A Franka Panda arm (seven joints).
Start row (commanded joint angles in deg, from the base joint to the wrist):
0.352, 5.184, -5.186, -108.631, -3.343, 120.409, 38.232
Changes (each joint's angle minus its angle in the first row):
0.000, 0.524, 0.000, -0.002, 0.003, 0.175, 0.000
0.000, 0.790, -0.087, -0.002, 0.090, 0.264, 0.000
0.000, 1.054, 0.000, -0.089, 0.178, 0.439, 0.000
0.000, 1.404, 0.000, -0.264, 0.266, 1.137, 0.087
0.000, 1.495, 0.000, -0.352, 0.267, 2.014, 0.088
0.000, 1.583, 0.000, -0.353, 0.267, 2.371, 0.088
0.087, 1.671, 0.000, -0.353, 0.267, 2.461, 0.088
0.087, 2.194, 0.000, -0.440, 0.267, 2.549, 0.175
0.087, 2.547, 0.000, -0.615, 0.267, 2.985, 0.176
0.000, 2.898, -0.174, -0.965, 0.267, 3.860, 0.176
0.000, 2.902, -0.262, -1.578, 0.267, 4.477, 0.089
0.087, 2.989, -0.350, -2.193, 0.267, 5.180, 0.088
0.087, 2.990, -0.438, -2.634, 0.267, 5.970, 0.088
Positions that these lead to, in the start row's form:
0.352, 5.708, -5.186, -108.633, -3.340, 120.584, 38.232
0.352, 5.974, -5.273, -108.633, -3.253, 120.673, 38.232
0.352, 6.238, -5.186, -108.720, -3.165, 120.848, 38.232
0.352, 6.588, -5.186, -108.895, -3.077, 121.546, 38.319
0.352, 6.679, -5.186, -108.983, -3.076, 122.423, 38.320
0.352, 6.767, -5.186, -108.984, -3.076, 122.780, 38.320
0.439, 6.855, -5.186, -108.984, -3.076, 122.870, 38.320
0.439, 7.378, -5.186, -109.071, -3.076, 122.958, 38.407
0.439, 7.731, -5.186, -109.246, -3.076, 123.394, 38.408
0.352, 8.082, -5.360, -109.596, -3.076, 124.269, 38.408
0.352, 8.086, -5.448, -110.209, -3.076, 124.886, 38.321
0.439, 8.173, -5.536, -110.824, -3.076, 125.589, 38.320
0.439, 8.174, -5.624, -111.265, -3.076, 126.379, 38.320

